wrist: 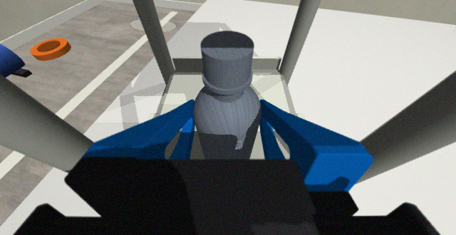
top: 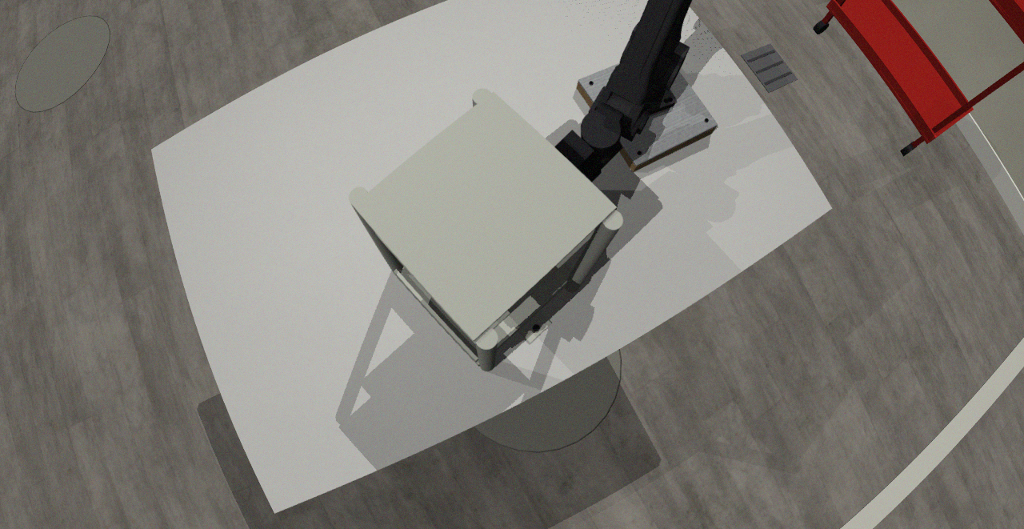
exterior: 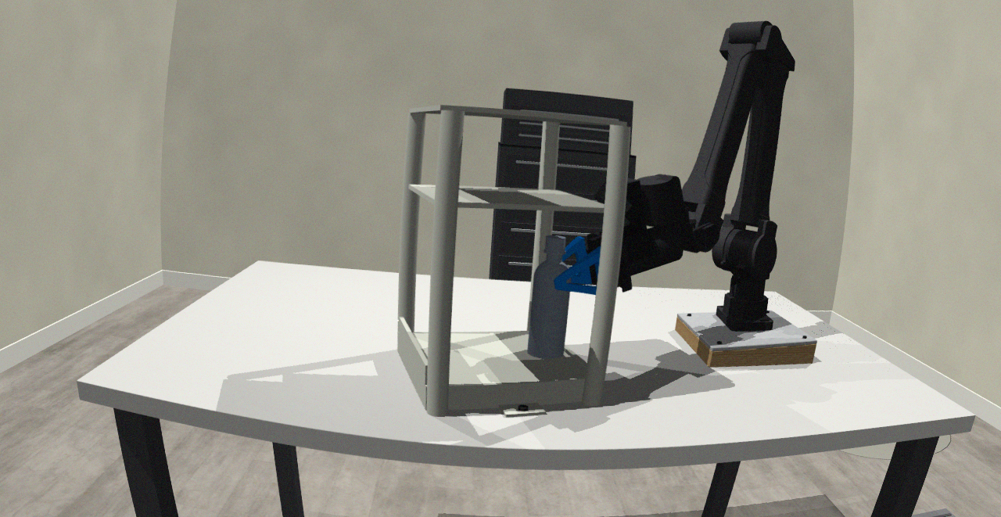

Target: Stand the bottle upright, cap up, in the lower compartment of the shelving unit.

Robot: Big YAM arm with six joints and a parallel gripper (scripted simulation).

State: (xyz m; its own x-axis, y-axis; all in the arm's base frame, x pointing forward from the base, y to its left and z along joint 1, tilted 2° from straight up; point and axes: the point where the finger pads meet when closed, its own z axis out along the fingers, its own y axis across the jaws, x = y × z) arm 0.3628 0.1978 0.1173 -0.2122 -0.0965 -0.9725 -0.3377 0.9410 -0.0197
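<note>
Right now the grey bottle is right at my hand. Also, from my hand: shelving unit 70 mm ahead, 30 mm to the left, 40 mm above.
</note>
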